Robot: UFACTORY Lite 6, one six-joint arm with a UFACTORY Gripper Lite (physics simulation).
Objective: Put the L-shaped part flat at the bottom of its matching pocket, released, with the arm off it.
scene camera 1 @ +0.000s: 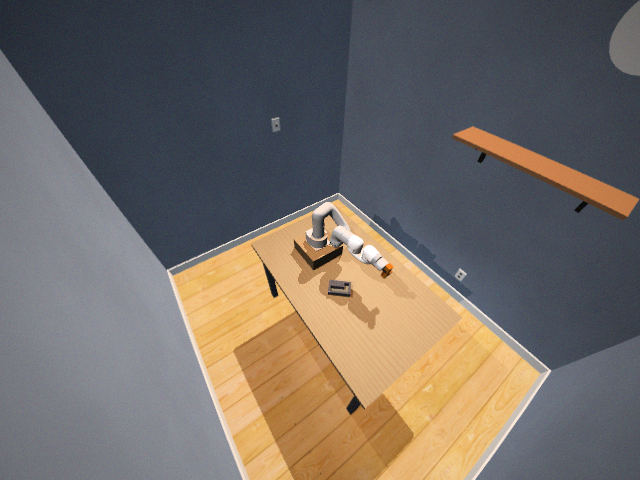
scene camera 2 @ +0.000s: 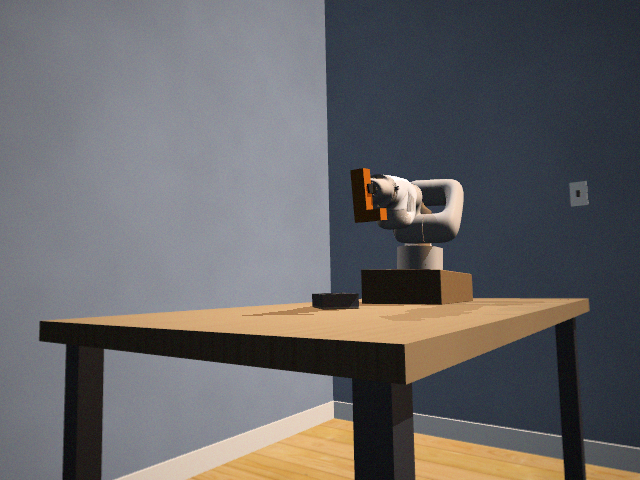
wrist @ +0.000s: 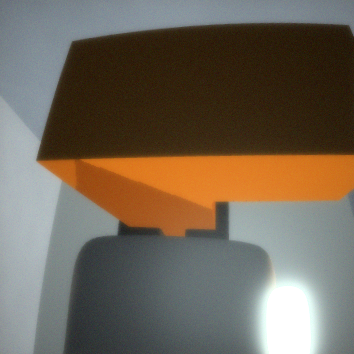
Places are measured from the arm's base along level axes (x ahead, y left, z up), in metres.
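Pixels of known places: hand, tool point: (scene camera 1: 386, 269) (scene camera 2: 362, 190) (wrist: 175, 208); arm's base, link origin: (scene camera 1: 318, 242) (scene camera 2: 417, 271).
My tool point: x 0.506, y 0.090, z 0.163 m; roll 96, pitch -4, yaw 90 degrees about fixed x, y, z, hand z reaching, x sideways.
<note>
For each thing: its top centre in the pictures, then the offset to it from my tool point. Level surfaces: height alone.
- orange L-shaped part, top centre: (wrist: 215, 232) (scene camera 2: 367, 168) (scene camera 1: 390, 263) dx +0.004, dy +0.015, dz +0.044 m
- dark pocket block, top centre: (scene camera 2: 334, 293) (scene camera 1: 339, 286) dx -0.168, dy -0.182, dz -0.219 m
- wooden table, surface height: dz -0.256 m
The orange L-shaped part (scene camera 1: 387, 269) (scene camera 2: 361, 196) (wrist: 200, 95) is held in the air by my gripper (scene camera 2: 370, 189) (wrist: 173, 231), well above the table. In the scene camera 2 view its long arm stands nearly upright and its short arm points toward the robot at the lower end. In the wrist view it fills the upper part, and the dark fingers show at its near edge, shut on it. The dark pocket block (scene camera 1: 339, 293) (scene camera 2: 336, 301) lies on the table, apart from and below the part. Its recess shows in the scene camera 1 view; its inside is hidden in the scene camera 2 view.
The robot's base stands on a brown box (scene camera 1: 327, 256) (scene camera 2: 401, 286) on the wooden table (scene camera 1: 392, 351) (scene camera 2: 232, 325), behind the pocket block. An orange-brown shelf (scene camera 1: 542, 167) is fixed to the wall at the right in the scene camera 1 view.
</note>
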